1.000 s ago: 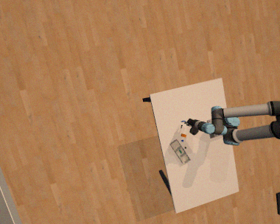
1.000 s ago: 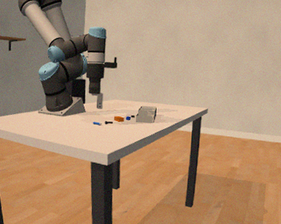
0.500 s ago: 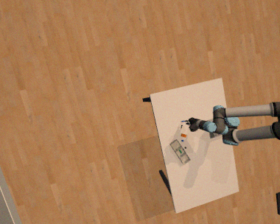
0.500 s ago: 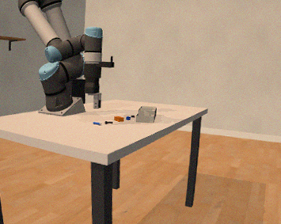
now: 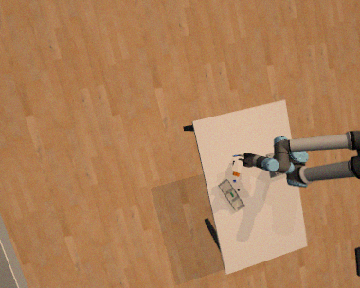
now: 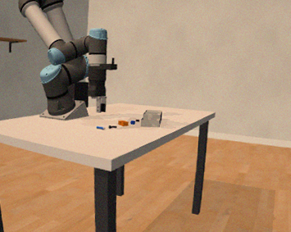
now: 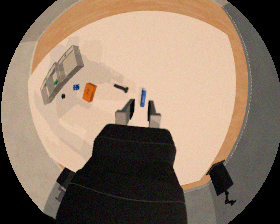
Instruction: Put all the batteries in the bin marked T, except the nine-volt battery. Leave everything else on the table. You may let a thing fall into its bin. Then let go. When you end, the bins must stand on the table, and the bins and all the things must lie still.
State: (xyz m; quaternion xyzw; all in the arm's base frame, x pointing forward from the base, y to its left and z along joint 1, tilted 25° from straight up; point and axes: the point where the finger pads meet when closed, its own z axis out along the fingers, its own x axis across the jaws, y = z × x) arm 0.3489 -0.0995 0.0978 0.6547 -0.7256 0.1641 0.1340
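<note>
My gripper is now 80 mm above the blue cylinder. From my hand the other things lie so: orange block (150 mm to the left, 80 mm below, 20 mm ahead); then green piece (290 mm to the left, 90 mm ahead, 80 mm below); then black screw (80 mm below, 50 mm to the left, 20 mm ahead).
</note>
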